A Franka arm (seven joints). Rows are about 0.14 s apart.
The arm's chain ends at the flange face. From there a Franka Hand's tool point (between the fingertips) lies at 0.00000 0.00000 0.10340 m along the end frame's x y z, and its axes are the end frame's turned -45 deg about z.
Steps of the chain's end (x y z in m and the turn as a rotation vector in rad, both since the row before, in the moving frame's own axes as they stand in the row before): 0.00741 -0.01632 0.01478 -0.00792 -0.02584 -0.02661; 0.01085 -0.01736 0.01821 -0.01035 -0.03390 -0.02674; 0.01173 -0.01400 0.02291 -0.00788 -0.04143 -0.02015; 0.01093 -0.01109 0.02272 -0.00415 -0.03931 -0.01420; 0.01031 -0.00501 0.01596 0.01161 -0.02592 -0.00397; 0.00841 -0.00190 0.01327 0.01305 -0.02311 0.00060
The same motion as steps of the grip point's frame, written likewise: 0.01429 -0.00758 0.01474 0.01267 -0.02387 -0.02661; 0.01669 -0.00628 0.01815 0.01665 -0.03129 -0.02674; 0.01457 -0.00402 0.02282 0.02372 -0.03487 -0.02015; 0.01238 -0.00266 0.02264 0.02486 -0.03073 -0.01420; 0.00978 0.00101 0.01592 0.02654 -0.01012 -0.00397; 0.00656 0.00196 0.01323 0.02557 -0.00711 0.00060
